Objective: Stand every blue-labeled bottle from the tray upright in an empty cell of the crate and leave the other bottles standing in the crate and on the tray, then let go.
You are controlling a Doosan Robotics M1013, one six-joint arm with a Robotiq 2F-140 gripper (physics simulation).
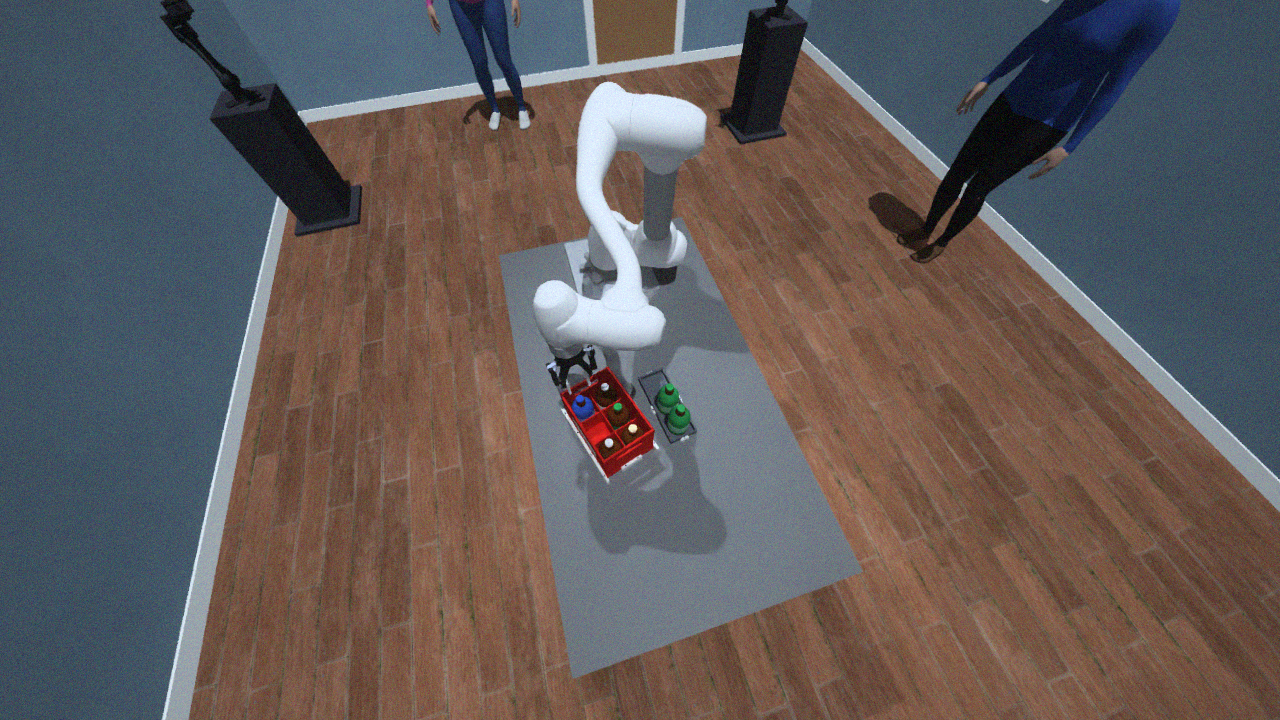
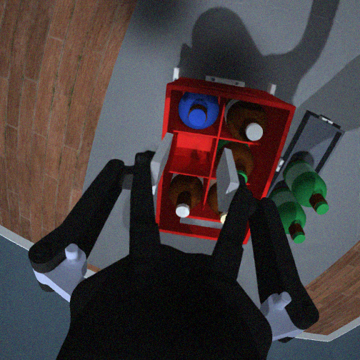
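Where they show: gripper, fingertip midpoint: (image 1: 578, 385); arm's base at its link origin: (image 1: 608, 265).
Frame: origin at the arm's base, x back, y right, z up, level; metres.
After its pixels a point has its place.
The blue-labeled bottle (image 1: 582, 407) {y 0.264, x -0.674, z 0.094 m} (image 2: 198, 111) stands upright in a corner cell of the red crate (image 1: 631, 454) {y 0.150, x -0.861, z 0.049 m} (image 2: 285, 131). Several brown bottles, one of them the green-capped bottle (image 1: 617, 412) {y 0.159, x -0.734, z 0.115 m}, stand in other crate cells; one cell beside the blue bottle is empty. Two green bottles (image 1: 667, 397) {y -0.020, x -0.721, z 0.089 m} (image 2: 305, 183) stand on the dark tray (image 1: 653, 379) {y -0.018, x -0.585, z -0.027 m} (image 2: 320, 131) beside the crate; no blue-labeled bottle shows on the tray. My gripper (image 1: 580, 388) {y 0.256, x -0.668, z 0.237 m} (image 2: 195, 152) is partly open with nothing between its fingers, above the crate at the blue bottle's end.
The crate and tray are on a grey mat (image 1: 716, 537) {y -0.033, x -1.170, z -0.033 m} (image 2: 115, 120). The white arm (image 1: 617, 322) {y 0.139, x -0.758, z 0.638 m} reaches over from behind the crate. Two black pedestals (image 1: 284, 161) (image 1: 766, 76) and two standing people (image 1: 487, 44) (image 1: 1011, 134) are farther off on the wooden floor.
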